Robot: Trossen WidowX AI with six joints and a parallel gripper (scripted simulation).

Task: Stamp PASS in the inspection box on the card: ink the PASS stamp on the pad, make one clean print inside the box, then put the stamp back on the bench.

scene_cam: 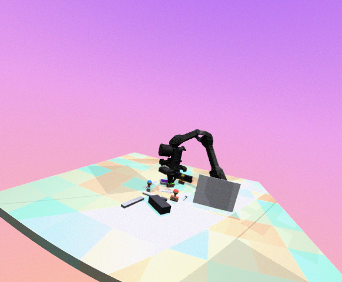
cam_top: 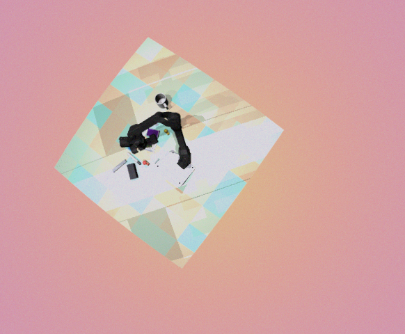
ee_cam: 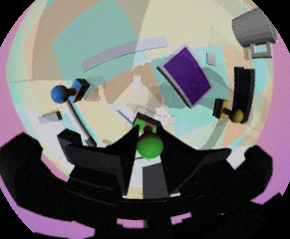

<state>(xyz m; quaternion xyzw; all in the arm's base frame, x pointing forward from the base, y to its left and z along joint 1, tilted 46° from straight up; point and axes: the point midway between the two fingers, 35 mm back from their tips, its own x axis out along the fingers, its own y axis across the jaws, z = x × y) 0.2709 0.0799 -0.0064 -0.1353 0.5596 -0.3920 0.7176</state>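
The white card is 10 mm ahead of my gripper tip and 50 mm below it. The rest, counted from my gripper tip: red-knobbed stamp 60 mm behind, 110 mm to the left, 20 mm below; then green-knobbed stamp right at my gripper tip; then purple ink pad 50 mm ahead, 90 mm to the right, 40 mm below.
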